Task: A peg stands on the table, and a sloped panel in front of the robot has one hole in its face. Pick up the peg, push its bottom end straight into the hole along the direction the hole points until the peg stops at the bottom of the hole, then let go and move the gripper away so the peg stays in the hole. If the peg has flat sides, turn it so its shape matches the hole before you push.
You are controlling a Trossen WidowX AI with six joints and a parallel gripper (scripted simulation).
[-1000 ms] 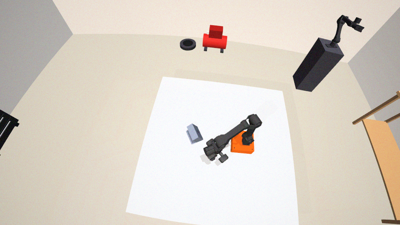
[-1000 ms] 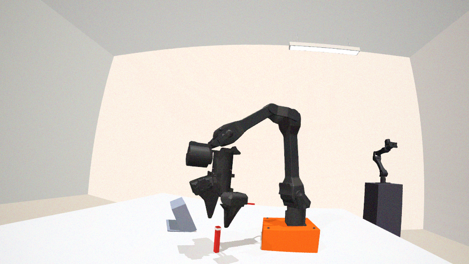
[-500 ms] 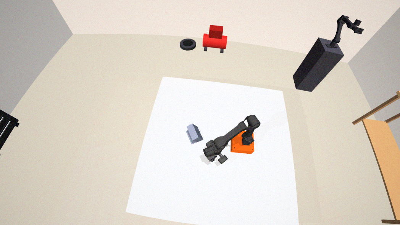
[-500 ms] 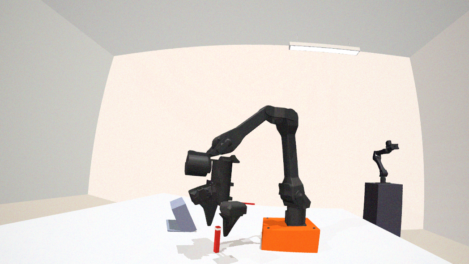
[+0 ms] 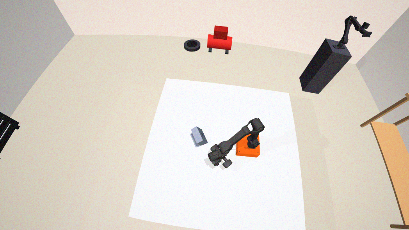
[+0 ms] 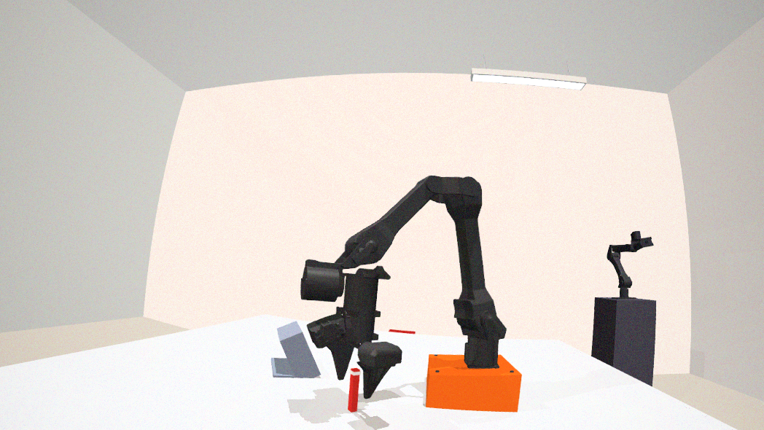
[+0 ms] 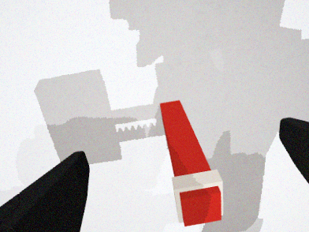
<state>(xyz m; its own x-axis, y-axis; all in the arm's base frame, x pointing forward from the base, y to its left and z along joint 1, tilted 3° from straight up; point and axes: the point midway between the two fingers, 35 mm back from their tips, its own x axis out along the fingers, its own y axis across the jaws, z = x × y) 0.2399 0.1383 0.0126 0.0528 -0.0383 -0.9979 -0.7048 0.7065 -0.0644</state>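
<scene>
Right now the panel is 180 mm ahead of my gripper tip and 160 mm to the right of it. Round my gripper tip: peg (10 mm above).
</scene>
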